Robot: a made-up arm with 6 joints. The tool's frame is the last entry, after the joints. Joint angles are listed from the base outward.
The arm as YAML. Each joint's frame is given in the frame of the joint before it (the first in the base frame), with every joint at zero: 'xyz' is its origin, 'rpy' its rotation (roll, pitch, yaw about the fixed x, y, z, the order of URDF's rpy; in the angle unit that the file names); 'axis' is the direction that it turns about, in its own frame. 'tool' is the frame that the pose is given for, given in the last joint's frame.
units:
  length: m
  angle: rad
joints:
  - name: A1
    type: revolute
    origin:
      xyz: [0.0, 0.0, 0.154]
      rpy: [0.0, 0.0, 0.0]
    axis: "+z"
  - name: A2
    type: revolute
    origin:
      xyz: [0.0, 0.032, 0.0]
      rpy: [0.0, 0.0, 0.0]
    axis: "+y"
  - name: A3
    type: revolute
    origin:
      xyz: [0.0, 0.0, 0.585]
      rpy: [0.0, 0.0, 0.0]
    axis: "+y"
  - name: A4
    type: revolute
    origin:
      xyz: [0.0, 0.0, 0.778]
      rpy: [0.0, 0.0, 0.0]
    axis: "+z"
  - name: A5
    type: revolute
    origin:
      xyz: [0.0, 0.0, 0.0]
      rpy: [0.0, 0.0, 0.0]
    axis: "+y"
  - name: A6
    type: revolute
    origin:
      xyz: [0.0, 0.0, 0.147]
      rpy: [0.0, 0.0, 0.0]
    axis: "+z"
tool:
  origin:
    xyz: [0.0, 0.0, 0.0]
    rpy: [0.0, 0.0, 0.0]
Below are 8 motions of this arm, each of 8 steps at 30 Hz.
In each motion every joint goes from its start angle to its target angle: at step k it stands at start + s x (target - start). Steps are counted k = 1, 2, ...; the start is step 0. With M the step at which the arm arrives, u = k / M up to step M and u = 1 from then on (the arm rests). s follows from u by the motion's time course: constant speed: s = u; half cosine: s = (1 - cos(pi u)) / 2; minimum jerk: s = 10 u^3 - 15 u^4 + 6 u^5.
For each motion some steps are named. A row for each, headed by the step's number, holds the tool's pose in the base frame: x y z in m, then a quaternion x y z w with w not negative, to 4 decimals.
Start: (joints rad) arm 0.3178 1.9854 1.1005 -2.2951 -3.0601 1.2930
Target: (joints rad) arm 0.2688 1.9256 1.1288 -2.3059 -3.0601 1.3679
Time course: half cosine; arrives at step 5
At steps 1, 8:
1: 0.5258 0.2133 -0.7095 0.0540 -0.0344 -0.9256 0.3729
8: 0.5633 0.1976 -0.6790 0.0663 -0.0392 -0.9186 0.3875

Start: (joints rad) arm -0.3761 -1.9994 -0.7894 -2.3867 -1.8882 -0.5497
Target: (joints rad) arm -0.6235 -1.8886 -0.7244 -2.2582 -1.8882 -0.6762
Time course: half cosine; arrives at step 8
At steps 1, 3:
1: -0.7722 0.4517 -0.7366 -0.4226 0.2328 0.6304 0.6081
3: -0.7697 0.5205 -0.7044 -0.3972 0.2591 0.5995 0.6447

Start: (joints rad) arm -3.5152 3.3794 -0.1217 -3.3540 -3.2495 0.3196
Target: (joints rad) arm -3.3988 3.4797 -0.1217 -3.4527 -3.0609 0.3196
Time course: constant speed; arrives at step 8
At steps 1, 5, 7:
1: 0.1881 -0.1077 -1.0406 -0.0375 -0.0988 0.0926 0.9901
5: 0.2645 -0.1152 -1.0255 -0.0378 -0.0756 0.1453 0.9858
7: 0.3030 -0.1151 -1.0168 -0.0396 -0.0637 0.1711 0.9824

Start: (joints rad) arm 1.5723 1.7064 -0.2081 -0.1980 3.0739 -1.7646
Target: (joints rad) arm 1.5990 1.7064 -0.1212 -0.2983 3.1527 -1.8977
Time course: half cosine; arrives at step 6
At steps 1, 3, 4, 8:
1: -0.0341 1.2100 0.1080 0.7508 0.0048 0.0064 0.6605
3: -0.0490 1.2099 0.0892 0.7267 0.0123 0.0034 0.6869
4: -0.0577 1.2097 0.0783 0.7124 0.0158 0.0012 0.7016
8: -0.0666 1.2092 0.0674 0.6980 0.0187 -0.0013 0.7159

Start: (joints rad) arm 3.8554 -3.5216 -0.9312 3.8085 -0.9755 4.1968
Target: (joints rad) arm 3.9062 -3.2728 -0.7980 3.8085 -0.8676 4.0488
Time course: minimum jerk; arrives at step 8
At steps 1, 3, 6, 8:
1: -0.7003 -0.7495 -0.7083 0.8957 -0.2918 0.1310 0.3090
3: -0.6413 -0.7130 -0.7985 0.9051 -0.2877 0.1414 0.2793
6: -0.4807 -0.5969 -0.9908 0.9247 -0.2736 0.1663 0.2058
8: -0.4518 -0.5738 -1.0191 0.9275 -0.2706 0.1705 0.1933

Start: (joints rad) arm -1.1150 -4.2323 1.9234 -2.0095 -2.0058 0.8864
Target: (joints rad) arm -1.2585 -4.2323 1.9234 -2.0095 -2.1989 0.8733
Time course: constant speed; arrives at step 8
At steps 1, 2, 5, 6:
1: 0.1175 0.1059 -0.5544 0.3124 0.3354 0.7920 0.4033
2: 0.1192 0.1007 -0.5528 0.3173 0.3223 0.7886 0.4165
5: 0.1229 0.0846 -0.5483 0.3306 0.2825 0.7768 0.4555
6: 0.1237 0.0792 -0.5469 0.3345 0.2690 0.7723 0.4683

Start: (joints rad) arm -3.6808 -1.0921 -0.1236 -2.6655 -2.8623 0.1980
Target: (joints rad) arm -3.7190 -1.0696 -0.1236 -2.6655 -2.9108 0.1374
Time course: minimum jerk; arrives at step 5
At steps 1, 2, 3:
1: 0.9193 -0.6116 0.6797 -0.0606 -0.7419 -0.2187 0.6309
2: 0.9111 -0.6185 0.6844 -0.0609 -0.7476 -0.2263 0.6214
3: 0.8994 -0.6279 0.6911 -0.0613 -0.7555 -0.2365 0.6078

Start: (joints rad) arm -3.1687 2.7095 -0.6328 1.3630 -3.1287 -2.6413
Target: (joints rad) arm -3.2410 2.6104 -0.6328 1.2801 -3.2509 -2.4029
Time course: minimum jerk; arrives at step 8
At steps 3, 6, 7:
3: -0.8199 0.0036 -0.6616 -0.1774 0.4903 -0.3454 0.7803
6: -0.8676 0.0342 -0.6129 -0.0951 0.5492 -0.2954 0.7759
7: -0.8740 0.0388 -0.6059 -0.0828 0.5565 -0.2886 0.7747

